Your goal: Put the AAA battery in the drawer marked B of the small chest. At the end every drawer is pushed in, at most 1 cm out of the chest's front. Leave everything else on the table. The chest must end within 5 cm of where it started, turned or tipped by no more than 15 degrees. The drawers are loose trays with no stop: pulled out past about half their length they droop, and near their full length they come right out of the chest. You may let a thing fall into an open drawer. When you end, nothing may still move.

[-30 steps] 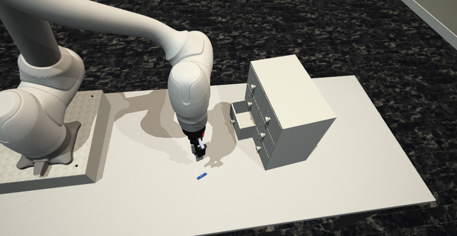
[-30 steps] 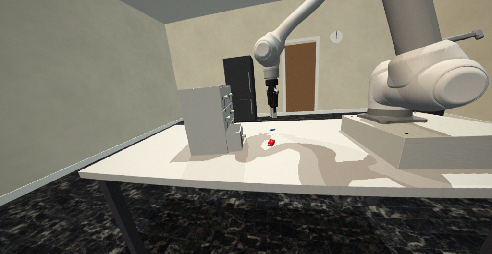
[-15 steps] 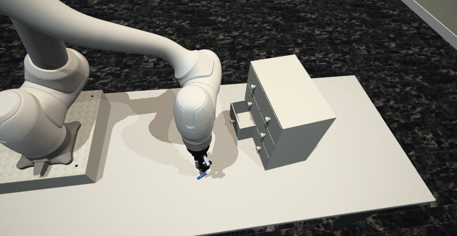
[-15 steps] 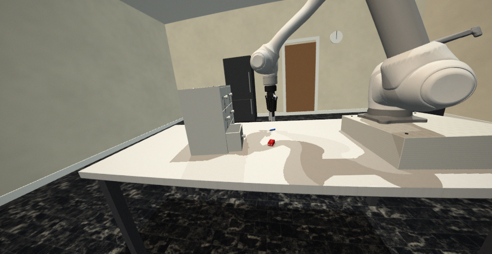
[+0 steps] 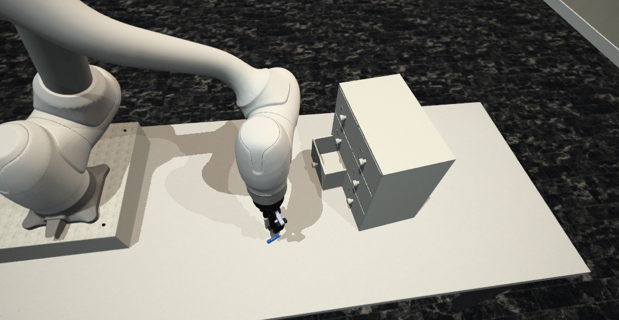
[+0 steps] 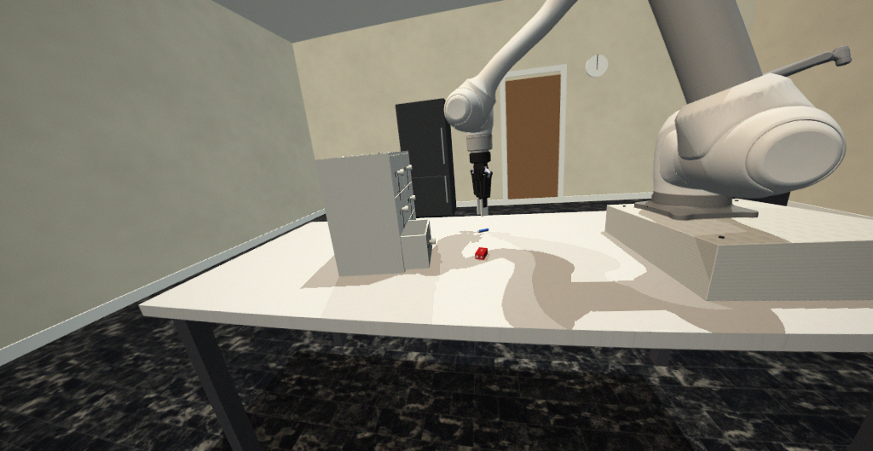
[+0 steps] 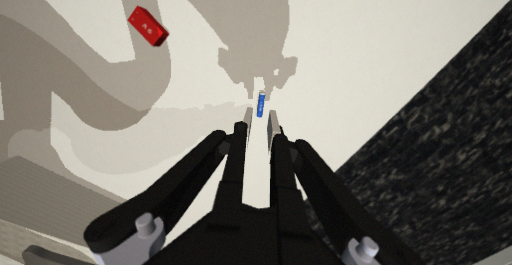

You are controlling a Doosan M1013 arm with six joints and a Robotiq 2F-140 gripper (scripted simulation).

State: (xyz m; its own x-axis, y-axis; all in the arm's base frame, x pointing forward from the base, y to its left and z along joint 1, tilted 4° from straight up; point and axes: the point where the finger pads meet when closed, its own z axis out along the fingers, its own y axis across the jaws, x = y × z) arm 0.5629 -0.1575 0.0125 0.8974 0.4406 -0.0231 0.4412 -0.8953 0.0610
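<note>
My hand is 100 mm above the blue AAA battery. Round my hand: red block 10 mm ahead, 220 mm to the left, 90 mm below.
</note>
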